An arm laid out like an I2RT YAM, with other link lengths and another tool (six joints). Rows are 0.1 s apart.
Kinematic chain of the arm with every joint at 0, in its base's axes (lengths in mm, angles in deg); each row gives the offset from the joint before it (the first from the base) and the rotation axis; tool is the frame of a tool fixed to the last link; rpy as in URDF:
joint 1: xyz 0 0 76.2 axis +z
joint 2: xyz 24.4 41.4 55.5 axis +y
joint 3: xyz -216.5 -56.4 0 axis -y
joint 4: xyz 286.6 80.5 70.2 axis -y
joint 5: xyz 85.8 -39.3 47 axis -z
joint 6: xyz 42.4 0 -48.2 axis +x
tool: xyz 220 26 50 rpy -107.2 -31.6 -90
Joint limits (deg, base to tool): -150..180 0..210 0..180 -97..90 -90..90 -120..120
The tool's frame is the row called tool.
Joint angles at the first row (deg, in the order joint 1, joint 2, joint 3, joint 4, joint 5, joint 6):
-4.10, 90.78, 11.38, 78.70, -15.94, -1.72
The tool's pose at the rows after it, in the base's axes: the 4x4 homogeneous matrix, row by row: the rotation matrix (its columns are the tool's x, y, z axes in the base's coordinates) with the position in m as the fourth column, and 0 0 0 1 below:
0.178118 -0.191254 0.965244 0.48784; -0.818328 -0.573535 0.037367 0.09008; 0.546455 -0.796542 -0.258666 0.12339; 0 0 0 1
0.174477 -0.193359 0.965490 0.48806; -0.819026 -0.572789 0.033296 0.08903; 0.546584 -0.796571 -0.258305 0.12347; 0 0 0 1
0.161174 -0.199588 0.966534 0.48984; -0.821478 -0.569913 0.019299 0.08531; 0.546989 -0.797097 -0.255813 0.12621; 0 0 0 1
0.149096 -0.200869 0.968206 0.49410; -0.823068 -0.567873 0.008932 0.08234; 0.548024 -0.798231 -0.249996 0.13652; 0 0 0 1
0.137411 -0.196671 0.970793 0.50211; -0.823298 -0.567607 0.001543 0.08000; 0.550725 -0.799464 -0.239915 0.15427; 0 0 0 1
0.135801 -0.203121 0.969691 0.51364; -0.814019 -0.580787 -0.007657 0.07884; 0.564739 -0.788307 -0.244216 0.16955; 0 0 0 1
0.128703 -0.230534 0.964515 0.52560; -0.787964 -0.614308 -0.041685 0.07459; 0.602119 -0.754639 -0.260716 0.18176; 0 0 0 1
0.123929 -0.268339 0.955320 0.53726; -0.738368 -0.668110 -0.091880 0.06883; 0.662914 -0.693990 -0.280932 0.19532; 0 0 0 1
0.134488 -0.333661 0.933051 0.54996; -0.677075 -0.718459 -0.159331 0.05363; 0.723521 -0.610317 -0.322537 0.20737; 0 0 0 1
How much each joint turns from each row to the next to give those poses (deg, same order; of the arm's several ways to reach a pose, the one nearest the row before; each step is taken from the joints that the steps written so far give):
0.00, 0.00, 0.00, 0.02, 0.00, 0.00
0.00, 0.00, -0.03, 0.04, 0.24, 0.00
0.00, -0.85, 0.01, -0.70, 0.83, 0.03
0.00, -3.52, 0.19, -3.36, 0.61, 0.02
0.00, -4.81, 1.16, -5.38, 0.41, -0.05
0.00, -4.34, 2.36, -7.15, 0.29, -1.07
-0.02, -4.75, 2.71, -8.96, 1.29, -2.97
-0.13, -4.89, 3.72, -10.78, 1.72, -4.94
-1.12, -3.79, 5.85, -13.37, 1.77, -5.68

